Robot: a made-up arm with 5 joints.
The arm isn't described. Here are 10 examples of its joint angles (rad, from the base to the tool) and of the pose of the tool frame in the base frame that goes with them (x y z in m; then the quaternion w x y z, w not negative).
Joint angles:
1: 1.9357 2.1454 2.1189 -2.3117 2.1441
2: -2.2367 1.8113 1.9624 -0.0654 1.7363
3: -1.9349 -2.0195 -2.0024 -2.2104 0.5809
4: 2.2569 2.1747 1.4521 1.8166 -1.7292
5: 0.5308 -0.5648 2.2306 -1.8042 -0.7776
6: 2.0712 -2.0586 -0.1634 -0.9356 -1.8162
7: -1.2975 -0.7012 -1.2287 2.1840 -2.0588
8: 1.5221 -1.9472 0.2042 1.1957 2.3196
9: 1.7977 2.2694 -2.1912 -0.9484 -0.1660
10: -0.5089 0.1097 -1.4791 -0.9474 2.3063
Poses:
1: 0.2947 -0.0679 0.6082 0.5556 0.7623 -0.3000 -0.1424
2: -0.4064 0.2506 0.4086 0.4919 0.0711 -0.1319 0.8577
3: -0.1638 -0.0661 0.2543 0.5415 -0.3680 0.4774 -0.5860
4: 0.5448 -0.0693 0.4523 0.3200 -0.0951 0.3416 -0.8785
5: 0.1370 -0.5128 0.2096 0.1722 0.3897 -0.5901 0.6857
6: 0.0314 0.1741 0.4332 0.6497 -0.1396 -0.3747 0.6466
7: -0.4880 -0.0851 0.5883 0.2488 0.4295 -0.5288 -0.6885
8: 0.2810 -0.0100 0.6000 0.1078 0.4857 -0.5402 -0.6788
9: 0.3618 -0.1434 0.6454 0.7682 0.5402 -0.1600 -0.3041
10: -0.3155 -0.2254 0.2712 0.7258 -0.0132 -0.4569 0.5142
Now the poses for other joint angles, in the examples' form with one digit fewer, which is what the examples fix.
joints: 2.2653 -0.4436 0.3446 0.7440 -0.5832
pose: 0.150 0.470 0.554 0.598 0.019 0.339 0.726
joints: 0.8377 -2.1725 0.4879 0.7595 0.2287
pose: 0.156 -0.426 0.518 0.381 0.715 -0.566 0.151
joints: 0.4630 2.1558 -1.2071 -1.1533 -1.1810
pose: -0.083 -0.265 0.599 0.507 0.355 -0.591 -0.517
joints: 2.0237 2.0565 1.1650 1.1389 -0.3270
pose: 0.585 0.036 0.187 0.538 -0.669 0.369 -0.355
